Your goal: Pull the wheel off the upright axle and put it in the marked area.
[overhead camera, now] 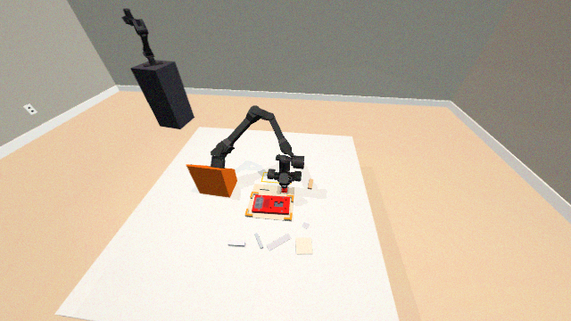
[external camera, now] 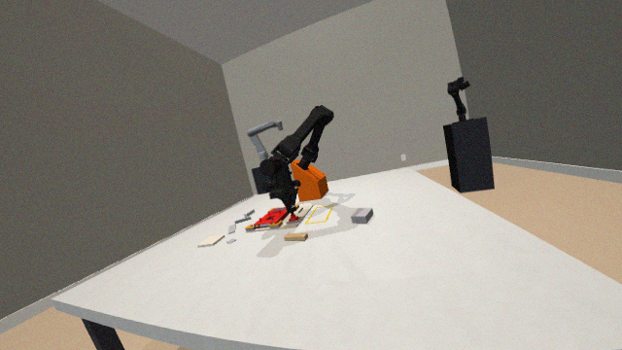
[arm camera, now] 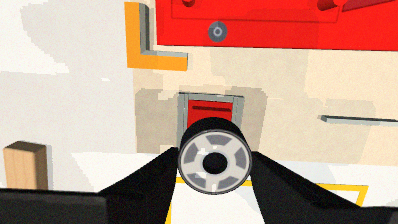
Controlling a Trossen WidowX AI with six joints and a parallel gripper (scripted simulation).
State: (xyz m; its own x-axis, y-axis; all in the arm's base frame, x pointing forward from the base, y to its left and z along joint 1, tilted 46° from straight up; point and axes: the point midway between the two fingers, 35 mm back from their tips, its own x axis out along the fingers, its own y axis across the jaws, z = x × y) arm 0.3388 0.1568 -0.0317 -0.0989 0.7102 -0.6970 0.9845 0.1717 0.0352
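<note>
The black axle is 20 mm below my gripper tip. Round my gripper tip: grey block 280 mm to the left, 40 mm below, 10 mm ahead; wooden block 150 mm ahead, 90 mm to the left, 50 mm below; wheel right at my gripper tip.
</note>
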